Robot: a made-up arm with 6 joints.
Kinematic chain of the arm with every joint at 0, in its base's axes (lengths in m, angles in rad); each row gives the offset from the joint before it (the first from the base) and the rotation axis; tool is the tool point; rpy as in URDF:
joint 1: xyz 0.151 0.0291 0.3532 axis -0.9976 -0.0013 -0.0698
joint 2: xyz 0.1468 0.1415 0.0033 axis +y
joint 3: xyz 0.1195 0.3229 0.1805 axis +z
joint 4: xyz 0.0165 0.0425 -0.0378 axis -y
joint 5: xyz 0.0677 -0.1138 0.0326 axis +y
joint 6: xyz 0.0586 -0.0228 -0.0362 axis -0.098 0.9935 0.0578
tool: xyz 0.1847 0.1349 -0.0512 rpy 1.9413 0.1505 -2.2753
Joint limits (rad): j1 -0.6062..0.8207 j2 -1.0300..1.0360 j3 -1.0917..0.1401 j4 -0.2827..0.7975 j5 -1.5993..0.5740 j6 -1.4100..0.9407
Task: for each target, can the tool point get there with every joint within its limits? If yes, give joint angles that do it. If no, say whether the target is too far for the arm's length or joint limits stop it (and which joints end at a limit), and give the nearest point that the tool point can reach.
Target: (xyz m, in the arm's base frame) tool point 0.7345 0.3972 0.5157
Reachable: yes | joints 0.2339 0.2379 -0.6532 0.6975 -0.5506 0.5081
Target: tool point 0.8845 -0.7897 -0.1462
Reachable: no: too far | nearest point 0.6313 -0.0167 -0.0362 | short by 0.821 m
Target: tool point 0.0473 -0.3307 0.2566
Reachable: no: joint limits stop it (at a limit: joint 1, joint 2, joint 3, joint 4) | nearest point 0.4194 -0.0043 0.0071 | short by 0.554 m
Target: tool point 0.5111 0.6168 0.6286
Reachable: yes | joints 0.3949 -0.3011 -0.2631 0.0636 -1.0704 -0.3154
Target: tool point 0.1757 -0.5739 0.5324
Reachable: no: joint limits stop it (at a limit: joint 1, joint 2, joint 3) | nearest point 0.2588 -0.0389 0.7791 | short by 0.595 m
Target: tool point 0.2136 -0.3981 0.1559
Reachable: no: joint limits stop it (at a limit: joint 1, joint 2, joint 3, joint 4) | nearest point 0.4466 -0.0174 0.0260 | short by 0.465 m
